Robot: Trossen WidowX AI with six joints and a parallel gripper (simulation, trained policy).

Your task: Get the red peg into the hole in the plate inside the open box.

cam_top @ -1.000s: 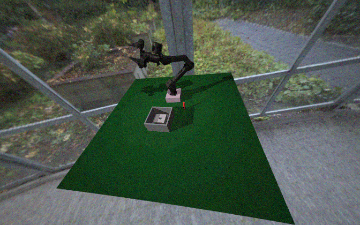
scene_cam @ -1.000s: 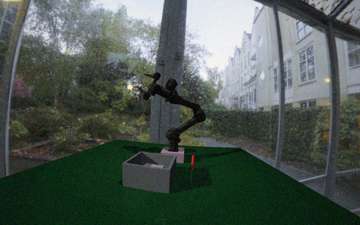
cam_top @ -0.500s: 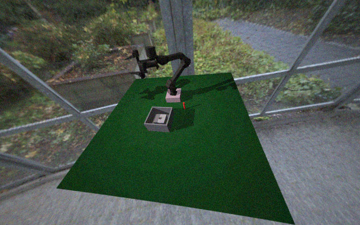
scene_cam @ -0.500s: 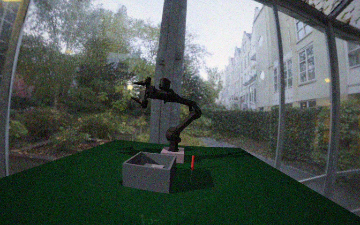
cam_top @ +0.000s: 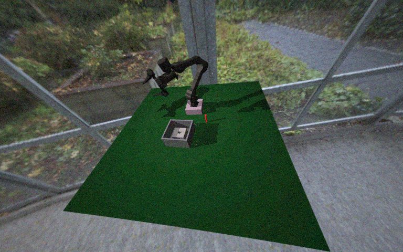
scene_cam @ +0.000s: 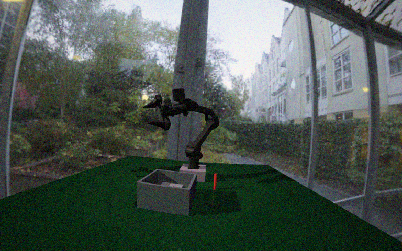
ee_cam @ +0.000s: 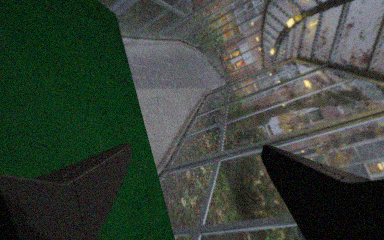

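Now: gripper tip 7 cm past the red peg, 35 cm to the right of it and 31 cm above it. Round my gripper tip: grey box 11 cm ahead, 18 cm to the left, 32 cm below.
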